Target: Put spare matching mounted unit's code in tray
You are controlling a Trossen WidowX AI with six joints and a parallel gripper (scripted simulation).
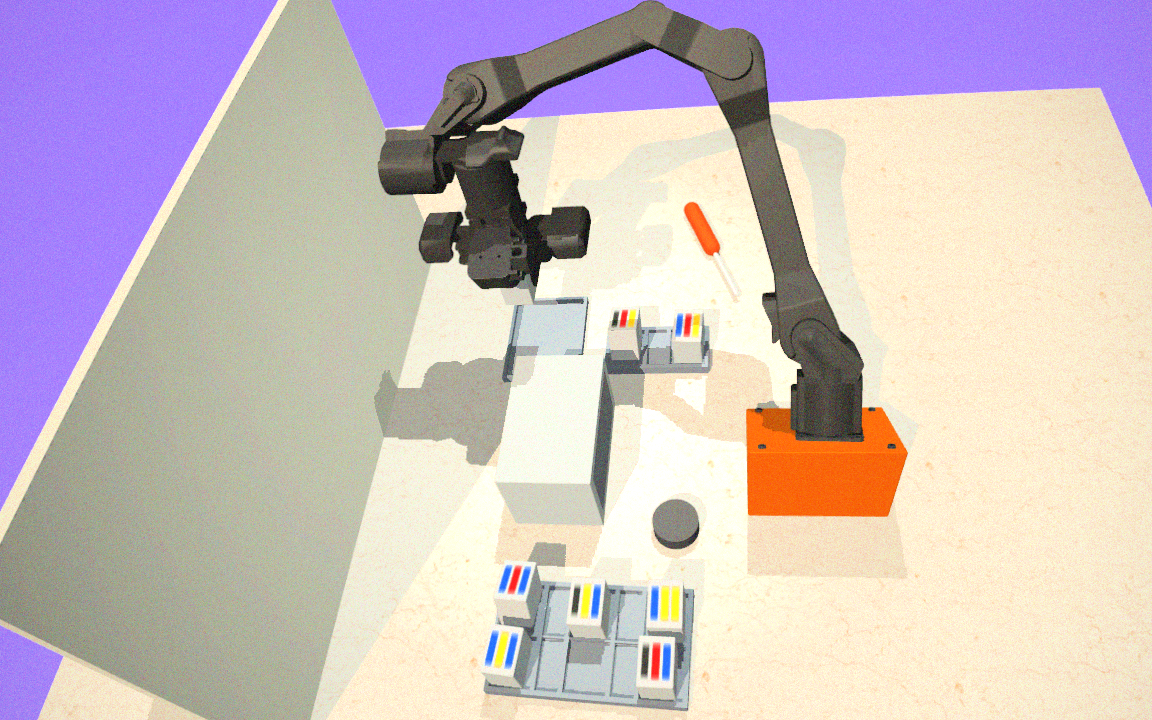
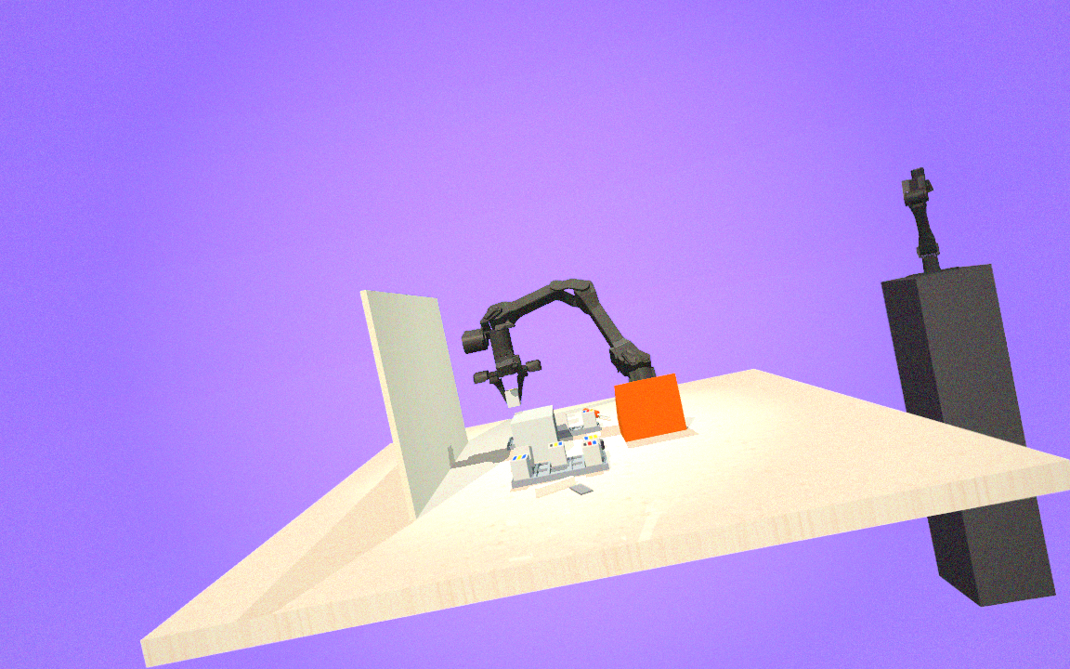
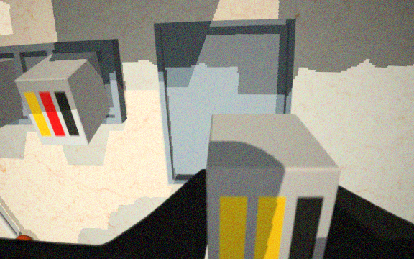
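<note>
My gripper tip is 10 mm past the tray and 110 mm above it. From my gripper tip the other things lie so: grey wall panel: 180 mm ahead, 180 mm to the left, 110 mm above; then mounted unit: 60 mm behind, 180 mm to the left, 60 mm below; then small rack: 150 mm behind, 10 mm to the left, 110 mm below.
</note>
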